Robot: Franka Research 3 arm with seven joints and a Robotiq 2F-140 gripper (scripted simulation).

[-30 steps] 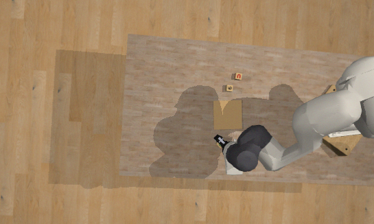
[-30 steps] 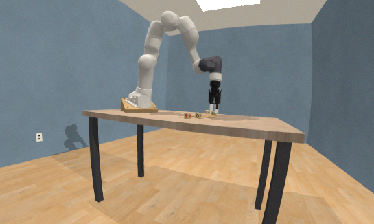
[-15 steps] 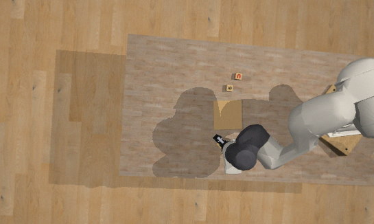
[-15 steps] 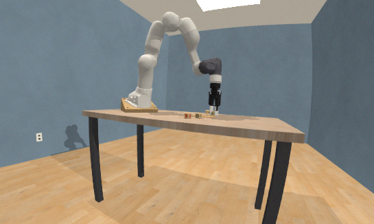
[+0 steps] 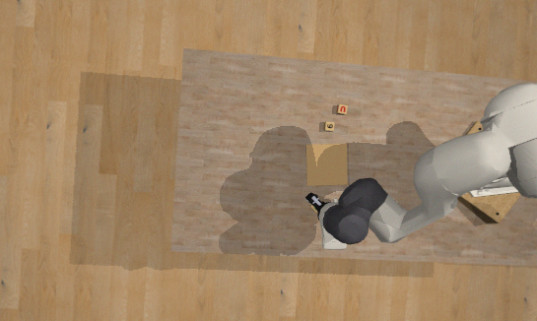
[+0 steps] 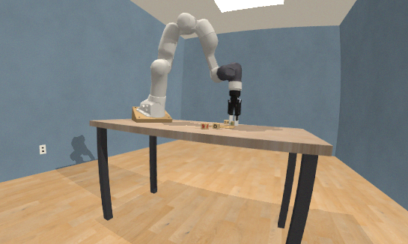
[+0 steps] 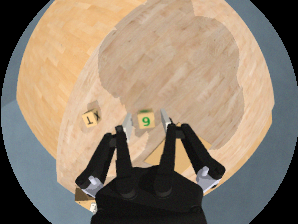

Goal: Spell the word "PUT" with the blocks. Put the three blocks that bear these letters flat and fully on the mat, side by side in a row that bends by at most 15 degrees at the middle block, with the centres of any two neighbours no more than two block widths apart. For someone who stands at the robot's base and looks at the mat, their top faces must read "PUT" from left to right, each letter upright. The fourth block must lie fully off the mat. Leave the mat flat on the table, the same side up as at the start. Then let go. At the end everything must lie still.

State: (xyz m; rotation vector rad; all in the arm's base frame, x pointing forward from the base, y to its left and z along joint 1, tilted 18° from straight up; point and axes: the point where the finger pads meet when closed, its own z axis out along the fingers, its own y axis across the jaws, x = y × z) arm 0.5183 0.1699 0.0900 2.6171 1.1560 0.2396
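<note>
Now: hand 20 mm above the green P block. The rest, counted from my hand: T block: 90 mm to the left, 70 mm behind, 20 mm below; block marked 6: 270 mm to the right, 30 mm behind, 20 mm below; tan mat: 140 mm to the right, 30 mm below, 30 mm behind.
</note>
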